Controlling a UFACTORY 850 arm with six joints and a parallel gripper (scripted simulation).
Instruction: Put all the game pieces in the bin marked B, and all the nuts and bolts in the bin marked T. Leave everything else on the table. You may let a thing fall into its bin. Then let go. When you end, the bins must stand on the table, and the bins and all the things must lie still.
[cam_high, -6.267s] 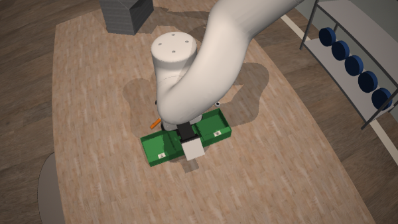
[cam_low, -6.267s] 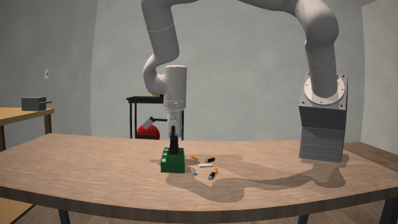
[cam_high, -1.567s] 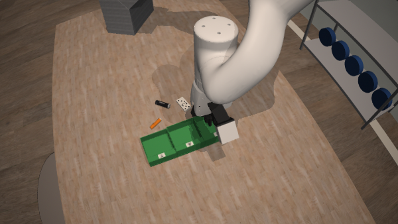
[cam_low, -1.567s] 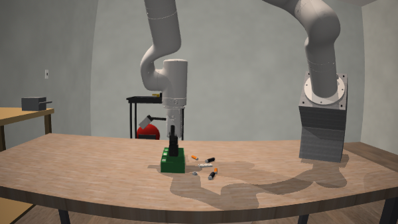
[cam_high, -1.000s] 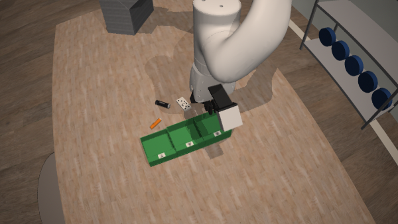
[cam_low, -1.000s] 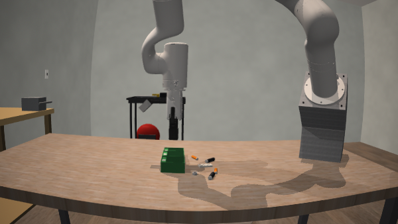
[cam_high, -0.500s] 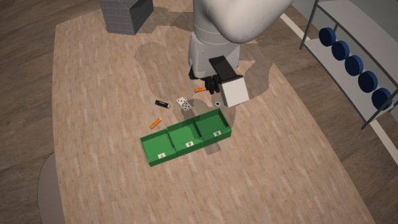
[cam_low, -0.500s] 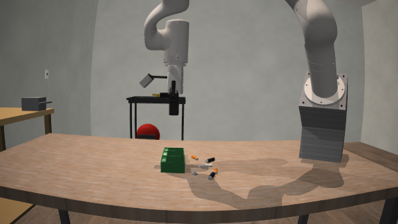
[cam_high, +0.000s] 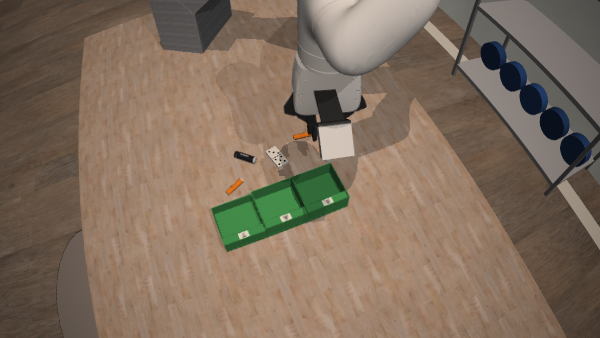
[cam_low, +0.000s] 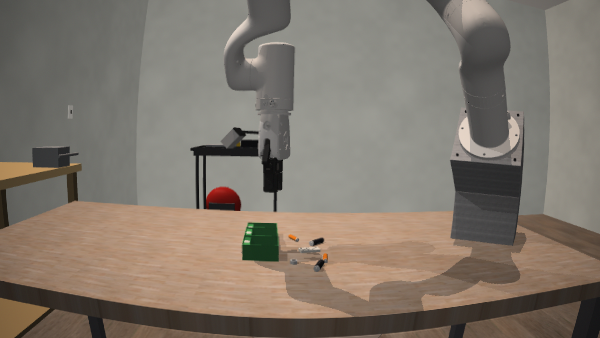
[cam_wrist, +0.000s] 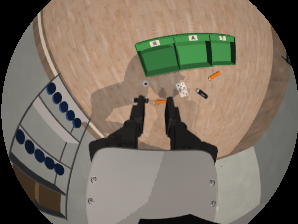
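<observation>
My hand is 50 mm past the grey nut, 30 mm to the right of it and 180 mm above it. Also, from my hand: orange battery 30 mm behind, 170 mm to the right, 180 mm below; green three-compartment bin row 40 mm ahead, 90 mm to the right, 160 mm below; white domino 80 mm behind, 70 mm to the right, 180 mm below.
</observation>
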